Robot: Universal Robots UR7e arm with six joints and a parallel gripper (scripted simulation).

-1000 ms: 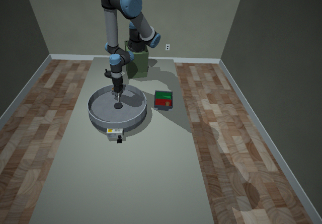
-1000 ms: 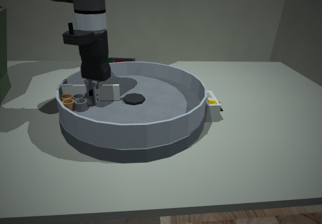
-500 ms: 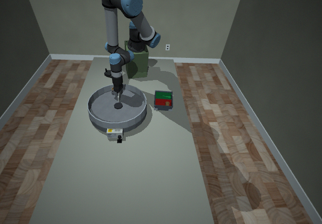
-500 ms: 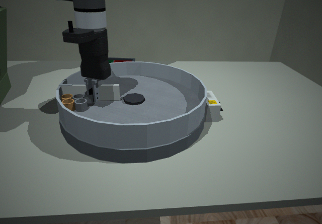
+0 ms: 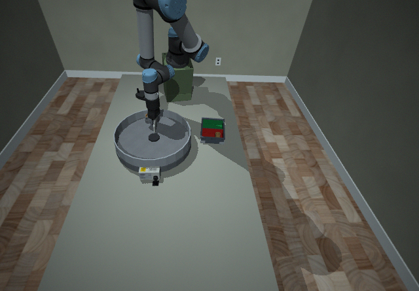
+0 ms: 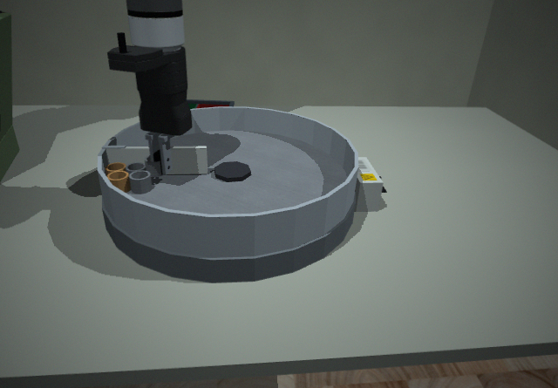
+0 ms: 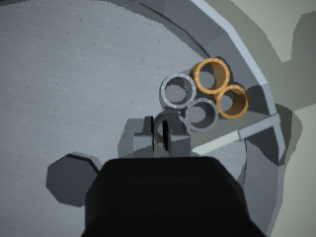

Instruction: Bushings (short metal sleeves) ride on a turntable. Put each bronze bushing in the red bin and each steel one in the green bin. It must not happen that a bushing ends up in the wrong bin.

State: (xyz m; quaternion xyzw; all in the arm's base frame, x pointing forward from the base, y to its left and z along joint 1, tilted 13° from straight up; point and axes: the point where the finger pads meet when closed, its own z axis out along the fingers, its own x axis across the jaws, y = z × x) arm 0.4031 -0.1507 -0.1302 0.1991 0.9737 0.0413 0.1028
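The bin lies 380 mm to the left of my hand, 60 mm below it and 20 mm ahead of it. Also, from my hand: turntable: 110 mm ahead, 40 mm below, 20 mm to the left.
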